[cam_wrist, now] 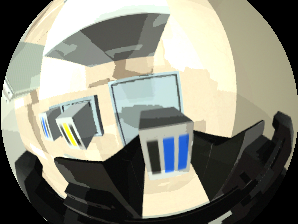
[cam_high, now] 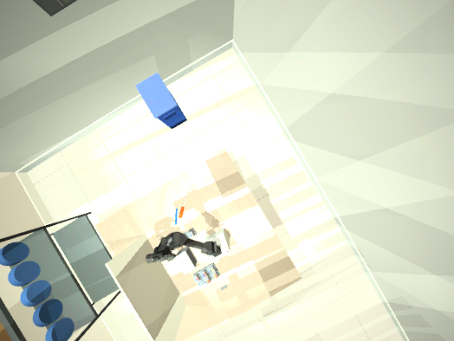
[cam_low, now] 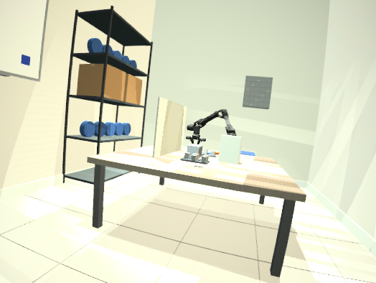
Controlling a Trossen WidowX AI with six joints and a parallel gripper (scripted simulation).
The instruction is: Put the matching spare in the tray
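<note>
My gripper tip is now 50 mm above the light blue tray and 10 mm past it. The rest, counted from my gripper tip: upright wooden panel 180 mm to the left, 170 mm ahead, 170 mm above; blue pen 180 mm to the right, 130 mm behind, 50 mm below.
</note>
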